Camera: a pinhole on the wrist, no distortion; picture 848 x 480 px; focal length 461.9 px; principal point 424.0 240.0 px. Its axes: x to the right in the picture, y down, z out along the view. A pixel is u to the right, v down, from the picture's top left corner.
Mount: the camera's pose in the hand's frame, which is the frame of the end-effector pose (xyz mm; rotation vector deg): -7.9 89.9 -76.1 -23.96 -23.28 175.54
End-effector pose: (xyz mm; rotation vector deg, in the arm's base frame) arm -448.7 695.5 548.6 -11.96 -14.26 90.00
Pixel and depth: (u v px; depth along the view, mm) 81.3 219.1 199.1
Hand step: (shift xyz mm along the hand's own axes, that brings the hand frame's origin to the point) 81.3 39.8 149.9
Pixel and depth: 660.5 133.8 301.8
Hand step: -238.1 89.5 182.3
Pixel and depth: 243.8 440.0 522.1
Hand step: 52.2 -272.1 404.0
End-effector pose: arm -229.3 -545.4 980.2 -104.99 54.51 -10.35
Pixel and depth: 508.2 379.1 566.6
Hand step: -256.3 -212.2 379.8
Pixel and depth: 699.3 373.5 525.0
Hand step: -447.4 -171.4 291.4
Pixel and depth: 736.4 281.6 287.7
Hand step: -271.8 3.3 134.1
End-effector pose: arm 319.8 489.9 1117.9 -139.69 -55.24 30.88
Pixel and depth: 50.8 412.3 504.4
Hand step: 252.9 -242.8 450.4
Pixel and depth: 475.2 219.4 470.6
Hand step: -183.8 -5.8 353.5
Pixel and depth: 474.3 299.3 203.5
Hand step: -83.1 14.5 100.6
